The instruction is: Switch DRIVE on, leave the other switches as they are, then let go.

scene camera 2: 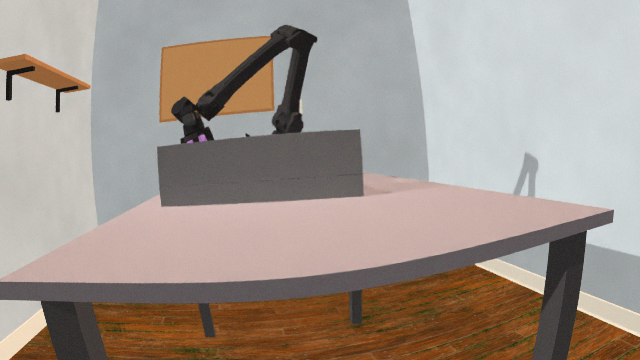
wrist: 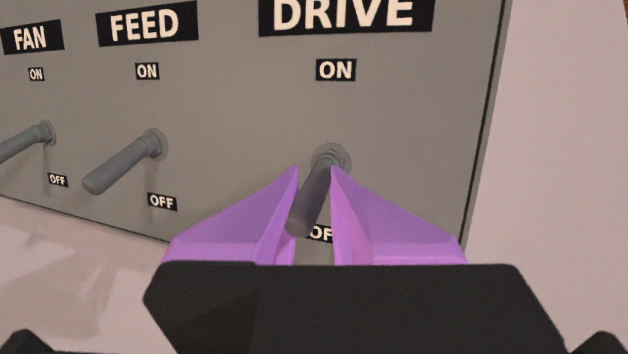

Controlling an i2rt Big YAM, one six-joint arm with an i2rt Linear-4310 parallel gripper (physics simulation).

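Places are measured from the arm's base along level axes (x ahead, y left, z up), in centimetres.
Pixels of known places: gripper, between the fingertips: (wrist: 314,177).
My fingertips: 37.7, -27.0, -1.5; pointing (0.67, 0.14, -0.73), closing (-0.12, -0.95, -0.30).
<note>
Behind a point stands the place of what it marks, as x, y, z.
The grey switch panel (wrist: 240,110) {42.1, -23.0, -2.2} fills much of the wrist view; in scene camera 2 the back of the panel (scene camera 2: 260,172) {62.4, -13.4, -4.7} shows and hides the switches. The DRIVE lever (wrist: 314,192) {36.9, -27.3, -0.1} slants down toward its OFF label, below the ON label (wrist: 335,70) {42.6, -28.6, -1.5}. My gripper (wrist: 314,177) {37.7, -27.0, -1.5} (scene camera 2: 197,139) is shut on the DRIVE lever, with a purple finger on either side of it near its base. The lever's free end sticks out toward the camera. The FEED lever (wrist: 122,164) {40.0, -16.0, -0.6} and the FAN lever (wrist: 25,141) {43.8, -4.6, -1.4} also slant down and are apart from the fingers.
The panel stands on a pink table (scene camera 2: 310,240) {104.8, -14.4, -11.6}. The FEED and FAN levers stand to the left of my fingers in the wrist view. The panel's right edge (wrist: 484,132) {38.6, -34.6, -2.4} is close to the right finger. A wall shelf (scene camera 2: 45,72) is at the far left.
</note>
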